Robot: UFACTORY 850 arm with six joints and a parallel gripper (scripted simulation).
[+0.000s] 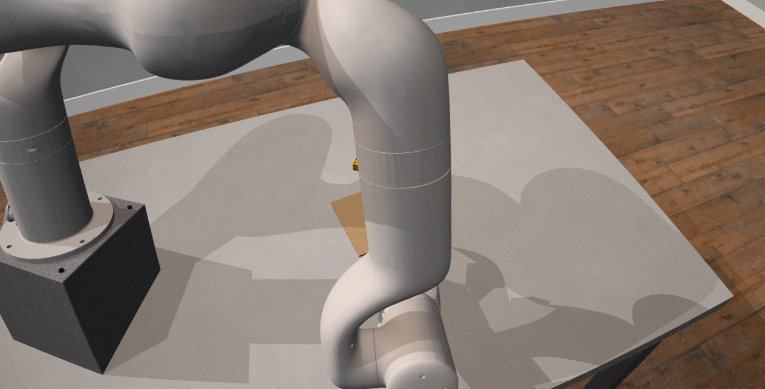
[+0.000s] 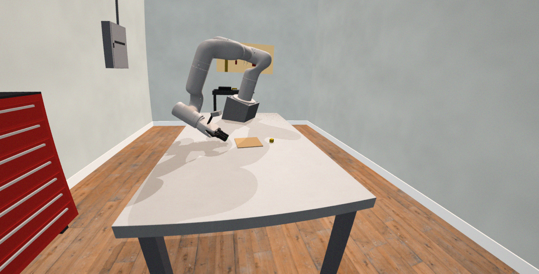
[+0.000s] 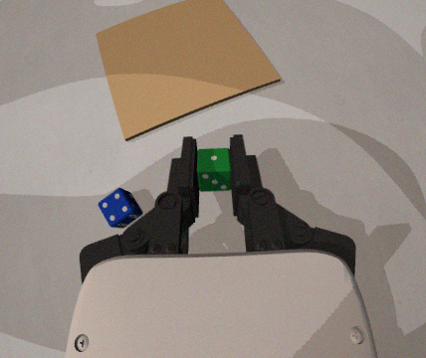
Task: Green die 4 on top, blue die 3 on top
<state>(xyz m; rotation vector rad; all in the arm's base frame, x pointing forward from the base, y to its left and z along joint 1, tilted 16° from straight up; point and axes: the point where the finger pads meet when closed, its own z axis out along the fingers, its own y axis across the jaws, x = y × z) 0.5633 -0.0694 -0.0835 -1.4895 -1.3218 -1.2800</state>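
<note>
Now: the blue die 70 mm behind my hand and 30 mm below it. The rest, counted from my hand: tan mat: 10 mm behind, 140 mm to the left, 30 mm below; yellow die: 20 mm behind, 270 mm to the left, 30 mm below; green die: 10 mm to the left, 10 mm below.
</note>
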